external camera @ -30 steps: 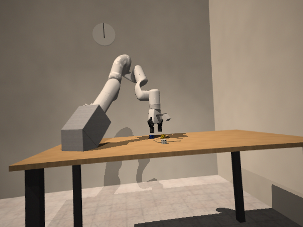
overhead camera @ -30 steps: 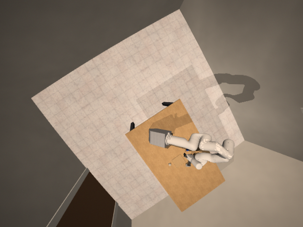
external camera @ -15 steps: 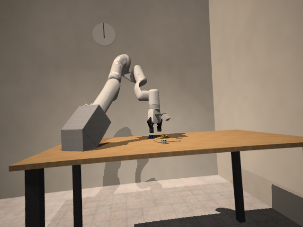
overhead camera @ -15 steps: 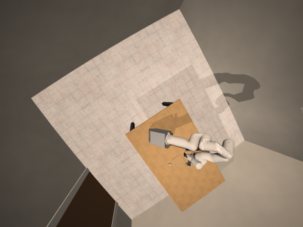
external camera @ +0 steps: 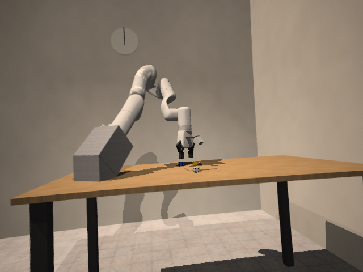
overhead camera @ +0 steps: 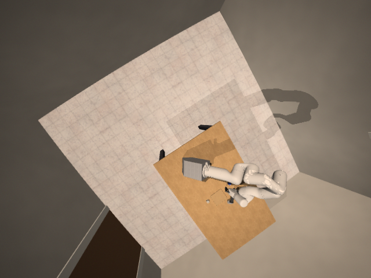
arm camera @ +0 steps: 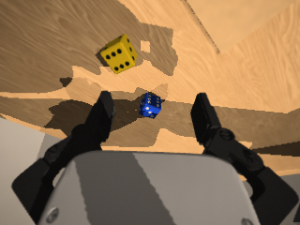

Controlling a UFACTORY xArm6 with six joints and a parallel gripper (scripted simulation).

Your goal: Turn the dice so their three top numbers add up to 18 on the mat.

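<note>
My hand is 40 mm above the blue die, 30 mm to the right of it and 30 mm past it. Also, from my hand: white die 260 mm to the right, 40 mm below, 20 mm ahead; then yellow die 50 mm ahead, 40 mm below; then tan mat 140 mm to the right, 60 mm ahead, 50 mm below.
</note>
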